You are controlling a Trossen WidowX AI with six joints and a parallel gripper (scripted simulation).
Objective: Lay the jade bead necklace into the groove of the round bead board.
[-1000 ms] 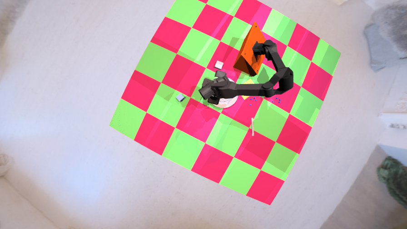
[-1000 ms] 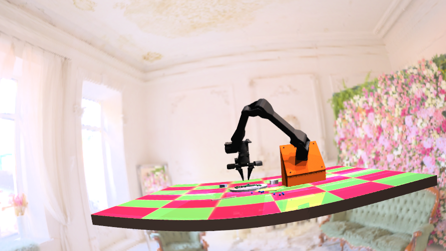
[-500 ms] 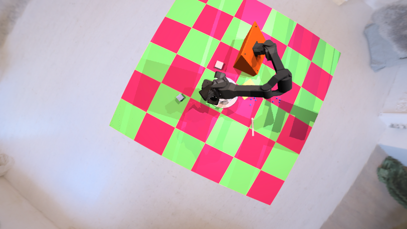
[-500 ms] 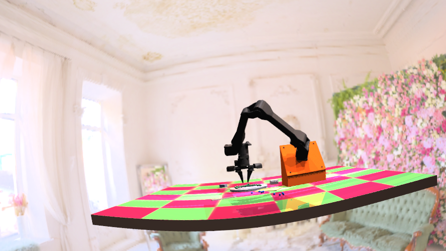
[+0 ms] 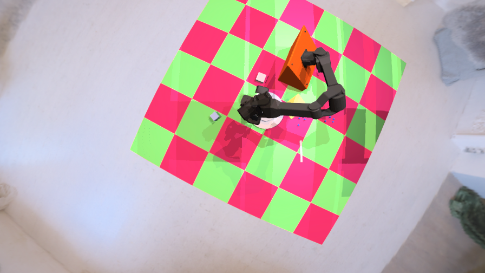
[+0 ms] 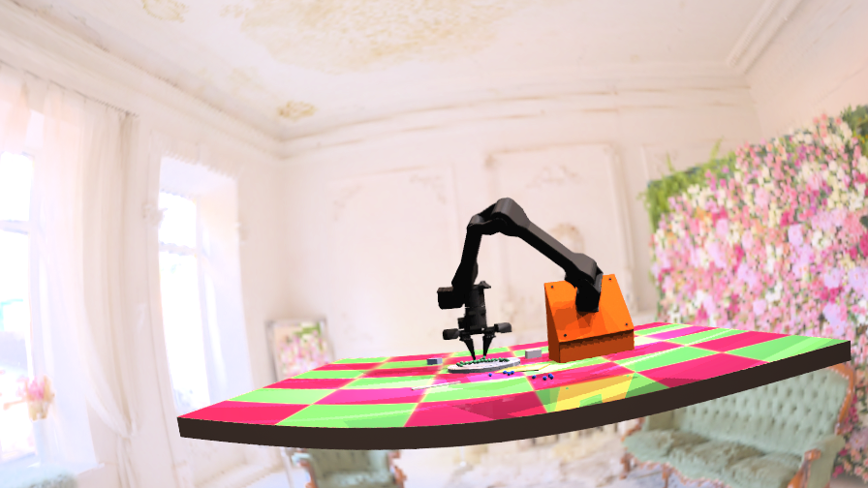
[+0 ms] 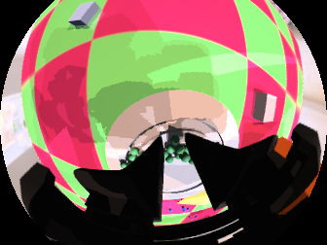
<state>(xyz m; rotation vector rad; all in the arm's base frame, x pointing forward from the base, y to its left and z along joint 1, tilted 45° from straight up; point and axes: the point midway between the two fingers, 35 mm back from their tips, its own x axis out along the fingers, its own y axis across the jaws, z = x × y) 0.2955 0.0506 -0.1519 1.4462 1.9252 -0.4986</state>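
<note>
Now: gripper tip 2 cm past the round bead board, 5 cm to the right of it and 1 cm above it. Round my gripper tip: pale blue cube (16 cm ahead, 16 cm to the right, 1 cm below); then white cube (15 cm behind, 7 cm to the right); then yellow patch (13 cm behind, 17 cm to the left, 1 cm below).
</note>
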